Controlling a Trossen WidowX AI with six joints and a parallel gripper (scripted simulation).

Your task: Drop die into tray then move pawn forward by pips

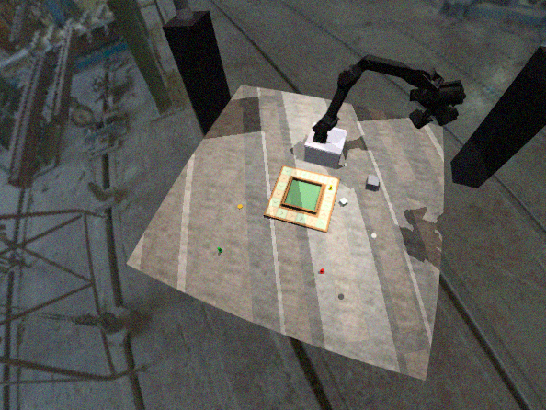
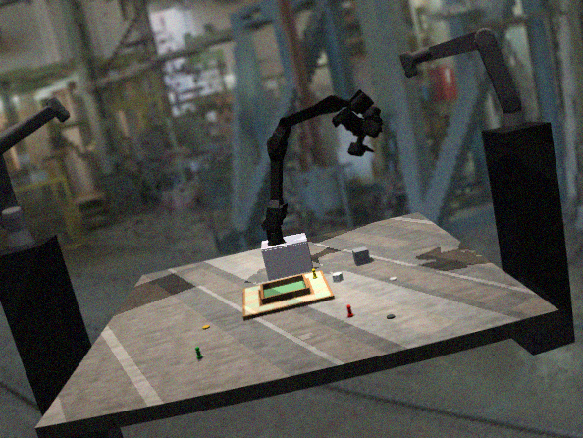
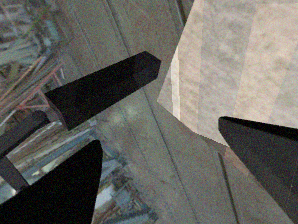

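Right now my gripper tip is 39 cm above the white die, 28 cm to the left of it and 24 cm short of it. Round my gripper tip: grey cube (38 cm below, 16 cm to the right, 11 cm ahead); yellow pawn (37 cm below, 35 cm to the right, 18 cm ahead); white disc (40 cm below, 36 cm ahead, 12 cm to the right).
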